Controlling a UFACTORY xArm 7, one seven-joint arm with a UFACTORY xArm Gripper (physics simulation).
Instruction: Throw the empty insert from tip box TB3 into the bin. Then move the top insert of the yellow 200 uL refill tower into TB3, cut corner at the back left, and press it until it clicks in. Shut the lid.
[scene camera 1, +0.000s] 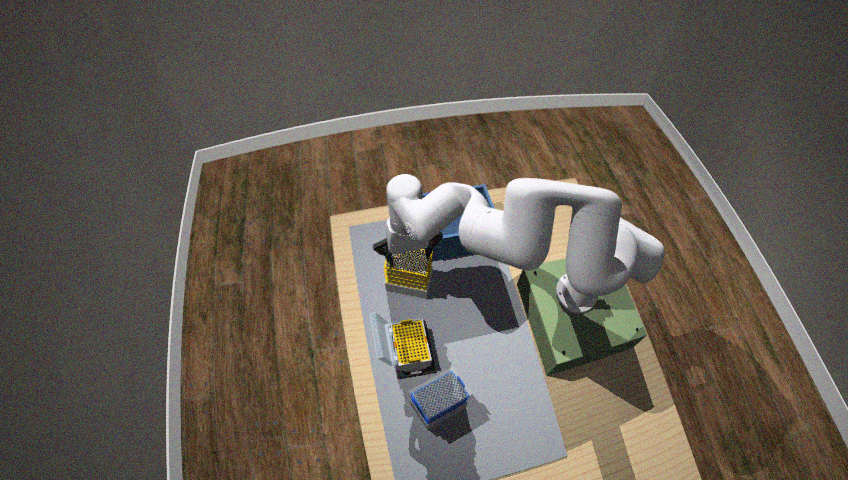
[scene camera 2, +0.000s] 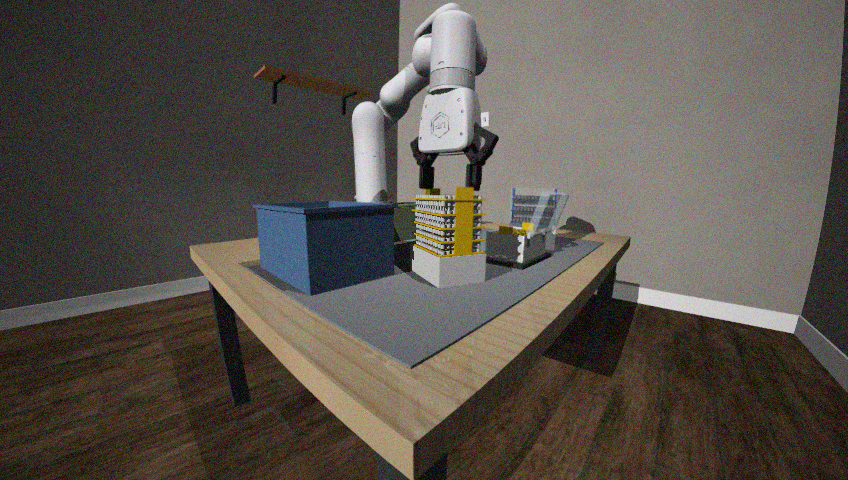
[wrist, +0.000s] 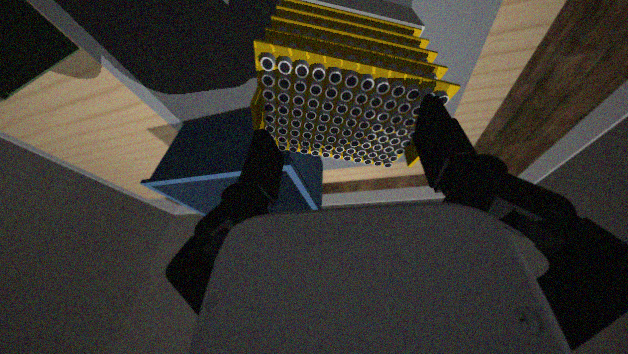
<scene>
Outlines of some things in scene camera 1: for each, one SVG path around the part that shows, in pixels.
My gripper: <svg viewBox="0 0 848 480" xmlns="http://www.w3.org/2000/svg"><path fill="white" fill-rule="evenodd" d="M373 244L373 250L385 256L387 262L390 262L390 266L393 266L393 254L425 249L426 257L430 259L433 247L443 238L443 234L440 232L430 241L419 243L411 238L410 235L396 233L390 225L390 218L388 218L386 238Z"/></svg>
A yellow insert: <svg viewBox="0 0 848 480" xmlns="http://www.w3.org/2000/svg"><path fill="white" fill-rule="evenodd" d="M421 320L414 322L412 319L401 321L401 324L392 325L398 359L402 364L430 360Z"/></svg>
</scene>
